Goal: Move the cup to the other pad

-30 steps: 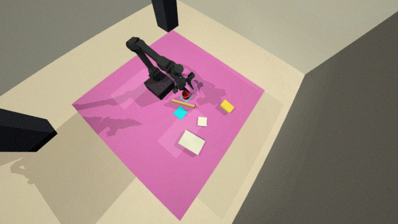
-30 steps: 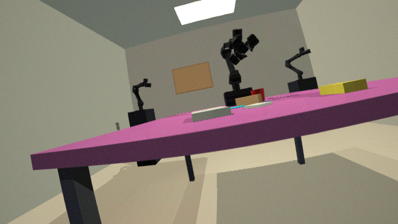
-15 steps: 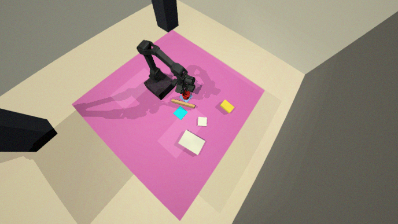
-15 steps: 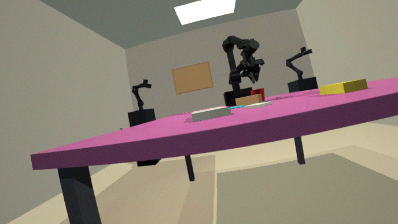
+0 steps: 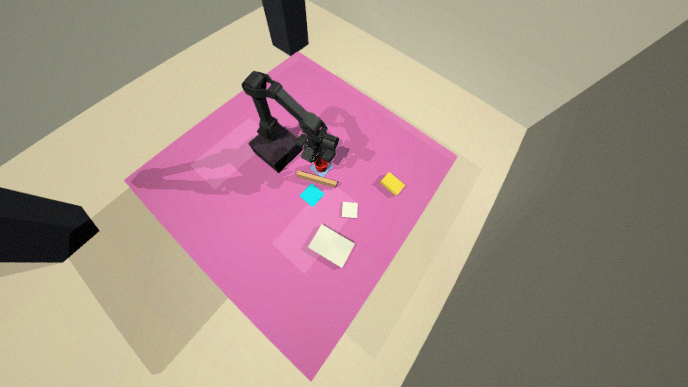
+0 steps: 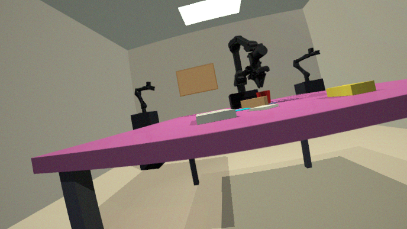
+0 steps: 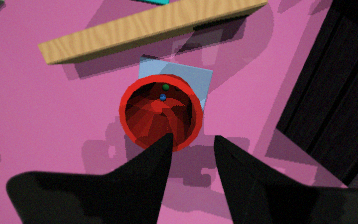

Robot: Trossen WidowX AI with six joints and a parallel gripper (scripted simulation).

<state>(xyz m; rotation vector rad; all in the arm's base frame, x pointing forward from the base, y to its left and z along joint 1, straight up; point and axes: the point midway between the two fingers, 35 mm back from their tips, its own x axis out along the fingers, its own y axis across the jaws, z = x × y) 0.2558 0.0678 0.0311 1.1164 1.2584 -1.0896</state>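
Now: gripper tip 6 cm above the red cup and 3 cm short of it. Round my gripper tip: green marble (8 cm below, 3 cm ahead, 2 cm to the right); then blue marble (8 cm below, 4 cm ahead); then light blue pad (11 cm below, 3 cm ahead).
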